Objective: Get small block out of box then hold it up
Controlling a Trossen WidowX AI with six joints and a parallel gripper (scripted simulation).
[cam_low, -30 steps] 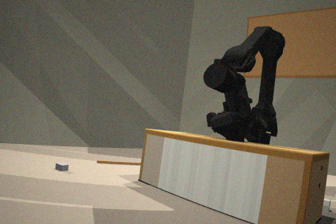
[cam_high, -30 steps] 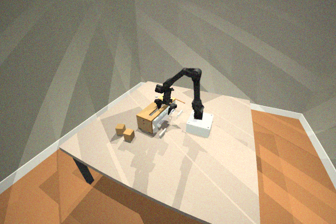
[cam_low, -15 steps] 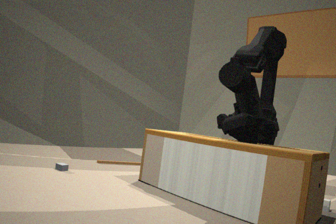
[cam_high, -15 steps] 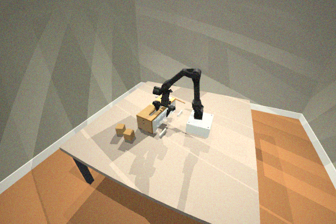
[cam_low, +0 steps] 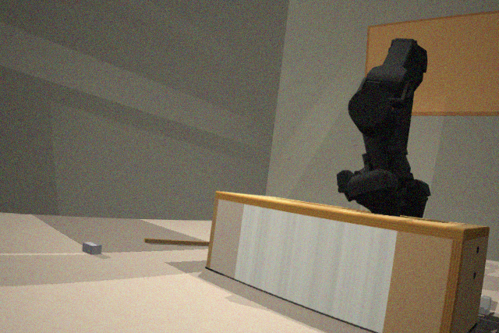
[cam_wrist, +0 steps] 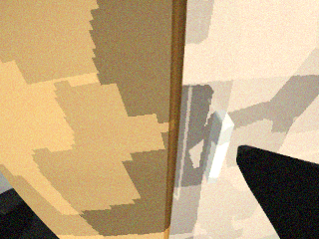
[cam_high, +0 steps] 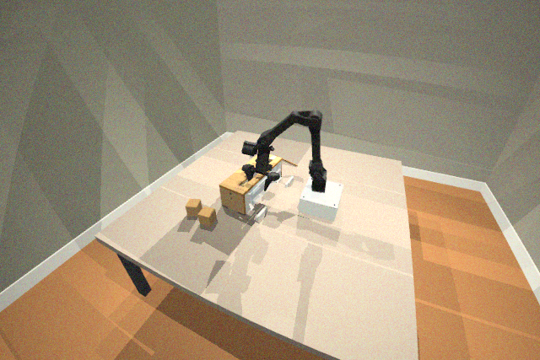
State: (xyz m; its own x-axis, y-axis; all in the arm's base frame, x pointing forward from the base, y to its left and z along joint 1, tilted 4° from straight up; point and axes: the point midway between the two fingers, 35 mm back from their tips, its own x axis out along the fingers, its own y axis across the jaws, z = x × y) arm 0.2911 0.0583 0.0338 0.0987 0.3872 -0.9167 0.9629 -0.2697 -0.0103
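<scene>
Right now my gripper tip is 6 cm short of the tan block. From my gripper tip the other things lie so: grey block (45 cm to the right, 18 cm ahead, 8 cm below); wooden box (8 cm to the right, 2 cm below, 1 cm ahead); thin wooden stick (44 cm to the right, 8 cm below, 6 cm behind).
</scene>
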